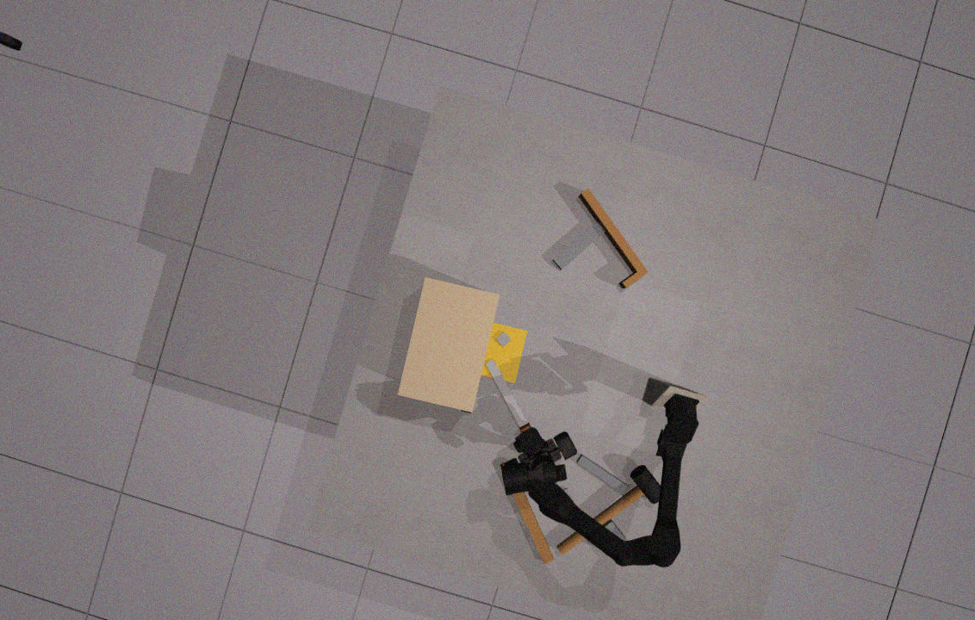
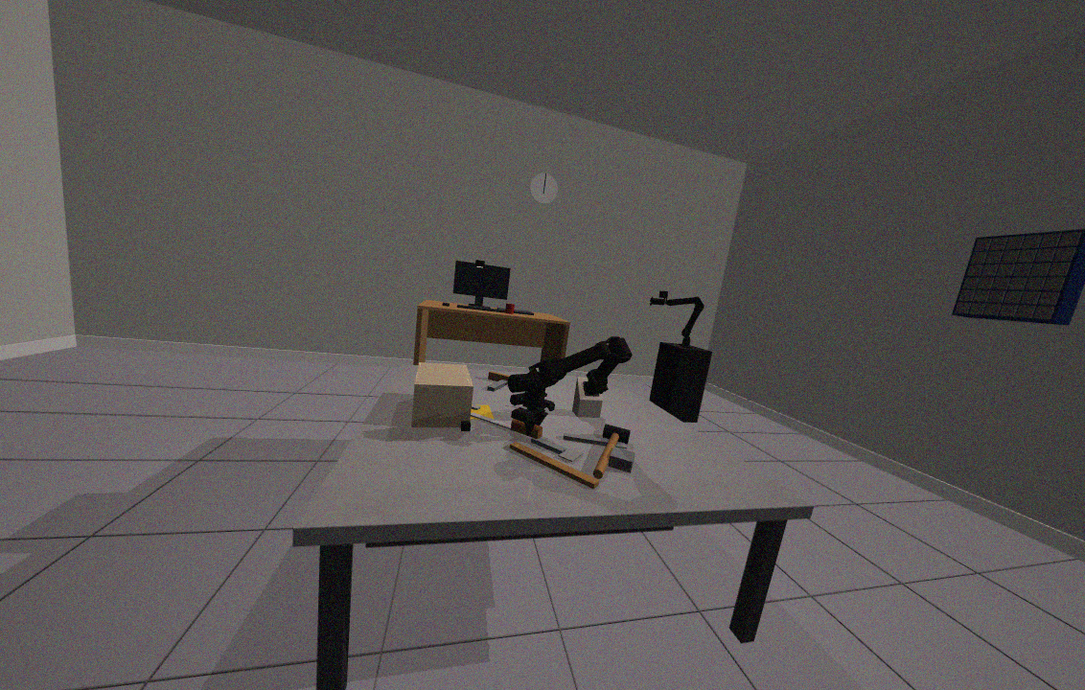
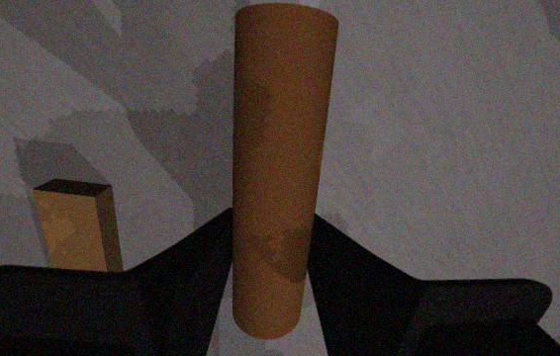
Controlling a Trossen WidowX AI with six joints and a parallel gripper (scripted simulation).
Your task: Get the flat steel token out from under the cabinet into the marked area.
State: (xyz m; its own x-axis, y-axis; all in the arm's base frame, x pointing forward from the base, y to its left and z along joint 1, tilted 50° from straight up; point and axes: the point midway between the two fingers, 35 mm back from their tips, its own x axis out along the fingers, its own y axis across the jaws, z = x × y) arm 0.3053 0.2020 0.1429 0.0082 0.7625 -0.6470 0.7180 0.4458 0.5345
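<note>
Right now the grey l-shaped bracket is 100 mm to the left of my gripper tip, 70 mm behind it and 10 mm below it. The rest, counted from my gripper tip: grey block: 250 mm behind, 180 mm to the left; wooden stick: 180 mm to the left, 20 mm behind, 10 mm below; grey steel token: 270 mm to the right, 170 mm ahead, 10 mm below.
</note>
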